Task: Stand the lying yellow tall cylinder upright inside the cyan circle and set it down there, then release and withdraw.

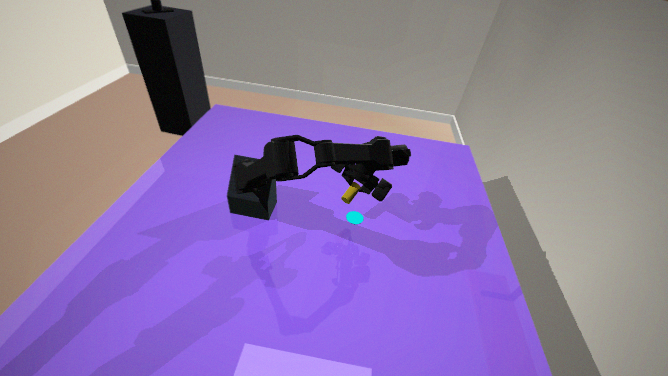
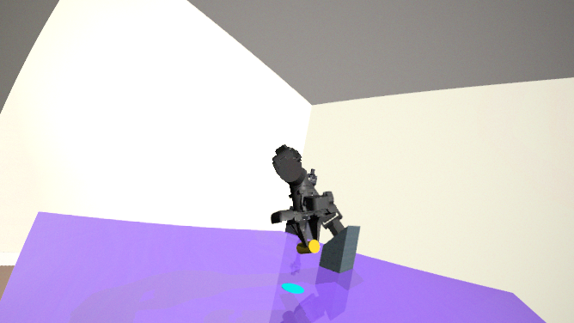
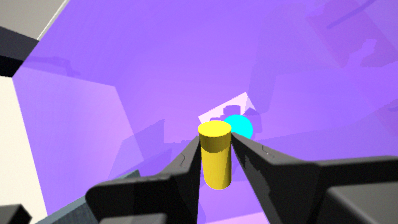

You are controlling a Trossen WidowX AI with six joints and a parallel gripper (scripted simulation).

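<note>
My gripper tip is 2 cm short of the cyan circle, 2 cm to the left of it and 12 cm above it. Round my gripper tip: yellow tall cylinder: 1 cm behind, 2 cm to the right, 1 cm below.
</note>
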